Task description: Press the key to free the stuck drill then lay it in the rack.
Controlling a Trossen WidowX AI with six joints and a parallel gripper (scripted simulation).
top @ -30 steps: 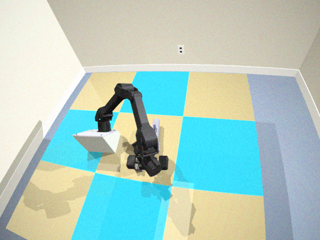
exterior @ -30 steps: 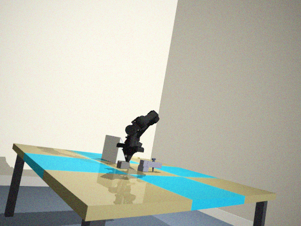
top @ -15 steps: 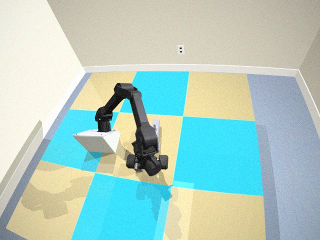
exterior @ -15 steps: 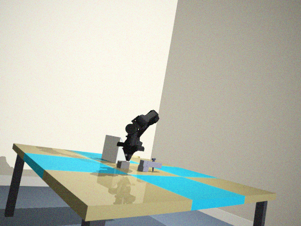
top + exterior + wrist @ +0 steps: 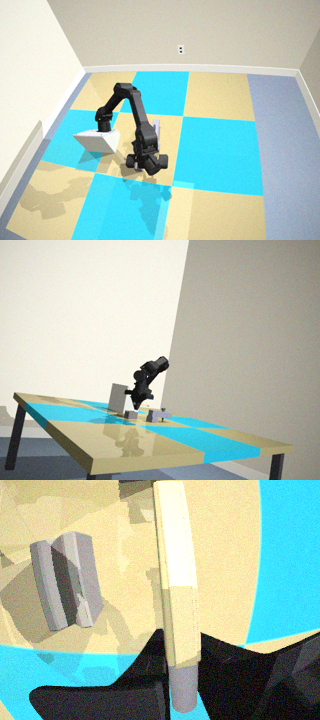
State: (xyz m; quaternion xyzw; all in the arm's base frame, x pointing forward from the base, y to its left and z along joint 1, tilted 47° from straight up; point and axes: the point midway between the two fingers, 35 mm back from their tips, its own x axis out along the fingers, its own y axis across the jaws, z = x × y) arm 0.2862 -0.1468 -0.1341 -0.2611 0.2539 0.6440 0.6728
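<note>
The drill lies 4 cm to the left of my gripper tip and 3 cm above it. Round my gripper tip: lavender grey block 20 cm to the left, 2 cm below; then grey rack 7 cm behind, 4 cm to the left, 4 cm below; then dark blue key 23 cm to the left, 1 cm below.
</note>
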